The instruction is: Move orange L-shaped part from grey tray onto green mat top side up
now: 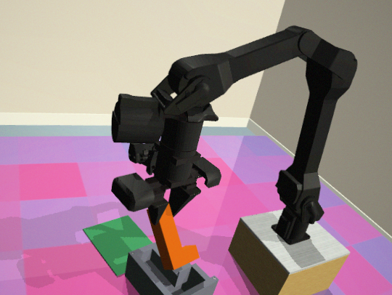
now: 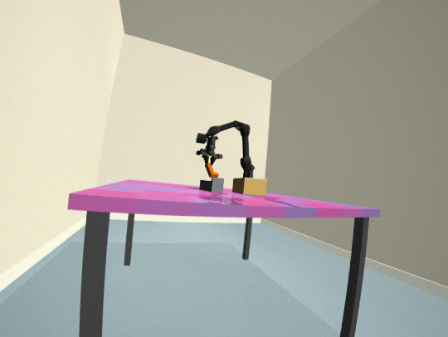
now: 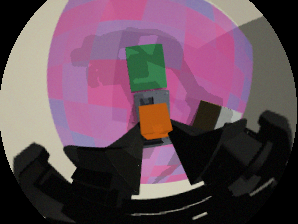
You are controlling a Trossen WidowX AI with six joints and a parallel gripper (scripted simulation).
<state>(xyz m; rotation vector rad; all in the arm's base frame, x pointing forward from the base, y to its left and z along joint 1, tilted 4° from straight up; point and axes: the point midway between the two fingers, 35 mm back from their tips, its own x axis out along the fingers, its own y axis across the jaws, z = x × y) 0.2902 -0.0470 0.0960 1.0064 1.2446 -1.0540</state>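
Now: the green mat 2 cm ahead of my gripper tip, 11 cm to the right of it and 17 cm below it. From my gripper tip the other things lie so: orange L-shaped part 2 cm behind, 3 cm to the left, 3 cm below.
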